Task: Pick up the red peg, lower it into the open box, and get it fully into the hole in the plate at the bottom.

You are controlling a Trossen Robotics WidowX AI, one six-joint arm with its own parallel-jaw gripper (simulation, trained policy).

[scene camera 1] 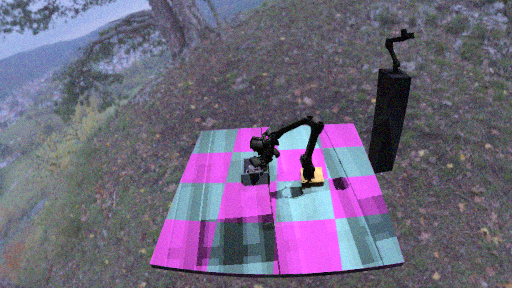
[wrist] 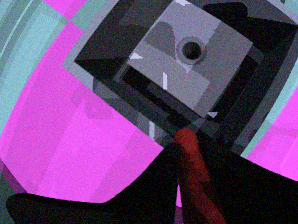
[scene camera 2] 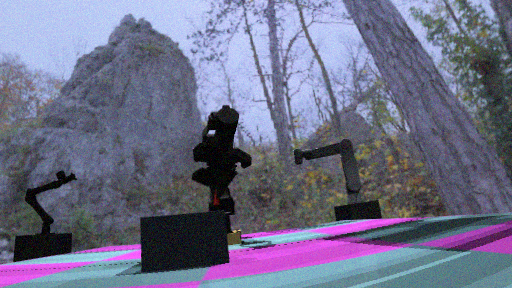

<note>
I see my gripper [scene camera 2: 216, 198] and a dark box [scene camera 2: 195, 239].
The dark box also shows in the wrist view [wrist: 98, 59]. My gripper shows as well in the wrist view [wrist: 188, 150].
</note>
